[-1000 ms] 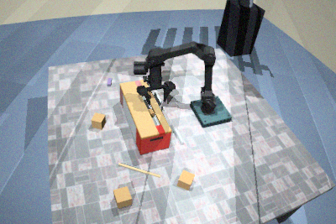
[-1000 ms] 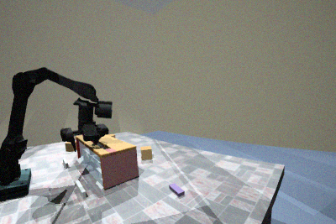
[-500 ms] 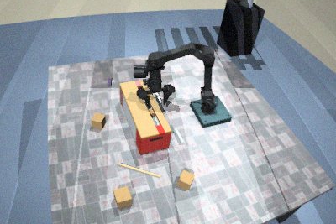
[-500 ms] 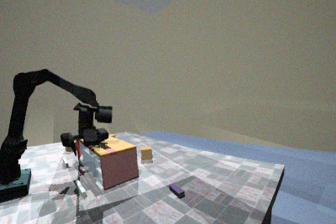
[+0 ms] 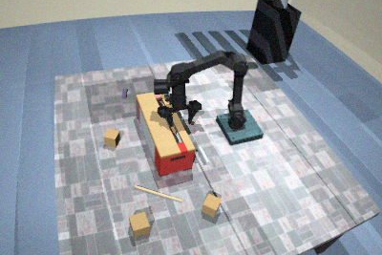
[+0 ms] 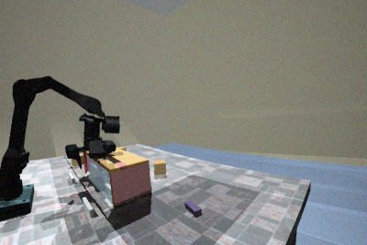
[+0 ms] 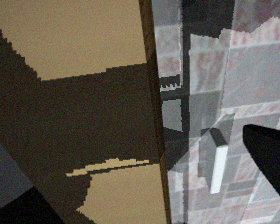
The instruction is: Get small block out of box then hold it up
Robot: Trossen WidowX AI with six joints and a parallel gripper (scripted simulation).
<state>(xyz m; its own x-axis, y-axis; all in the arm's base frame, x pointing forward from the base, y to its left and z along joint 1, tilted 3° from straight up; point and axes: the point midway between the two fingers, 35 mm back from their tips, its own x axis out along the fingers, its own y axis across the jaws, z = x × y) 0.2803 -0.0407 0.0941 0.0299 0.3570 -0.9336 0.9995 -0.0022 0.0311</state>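
My gripper tip is 50 mm short of the tan block and 20 mm to the right of it. The rest, counted from my gripper tip: box (40 mm ahead, 20 mm to the right, 20 mm below); then thin stick (180 mm ahead, 250 mm to the left, 80 mm below).
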